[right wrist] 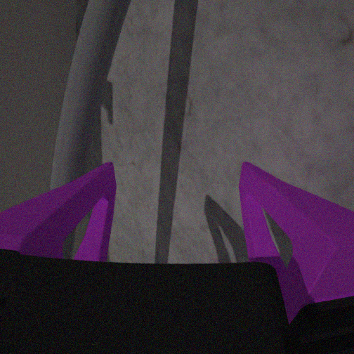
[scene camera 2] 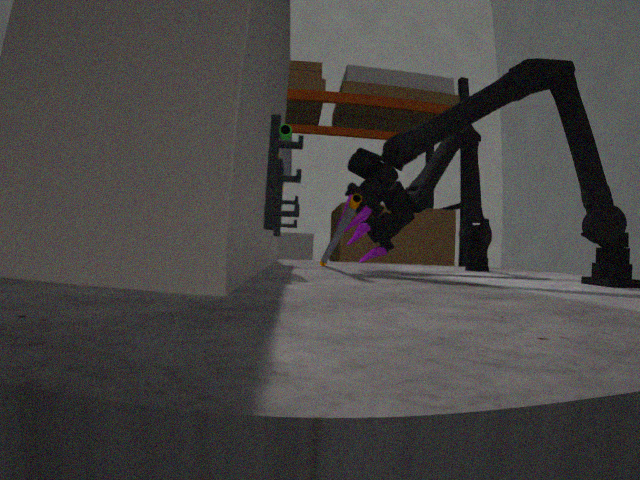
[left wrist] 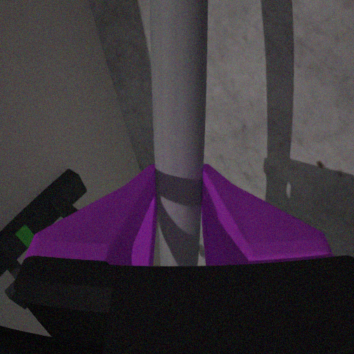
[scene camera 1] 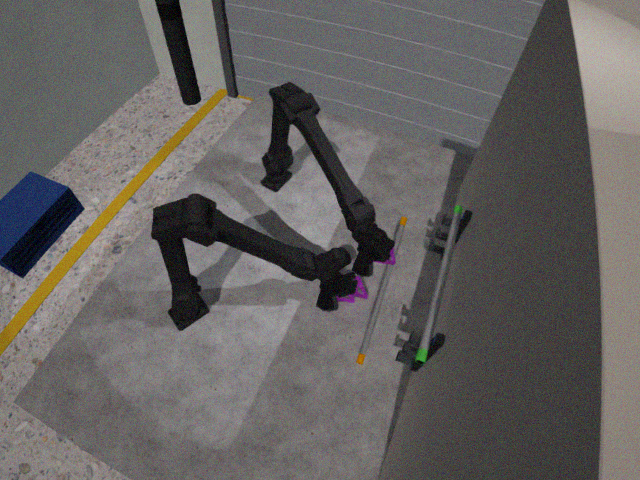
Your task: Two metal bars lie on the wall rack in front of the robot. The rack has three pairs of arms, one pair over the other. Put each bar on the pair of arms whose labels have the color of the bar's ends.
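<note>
Left gripper: visible, including in the left wrist view. Right gripper: visible, including in the right wrist view. A green-ended bar and a wall are shown in the pictures as well.
</note>
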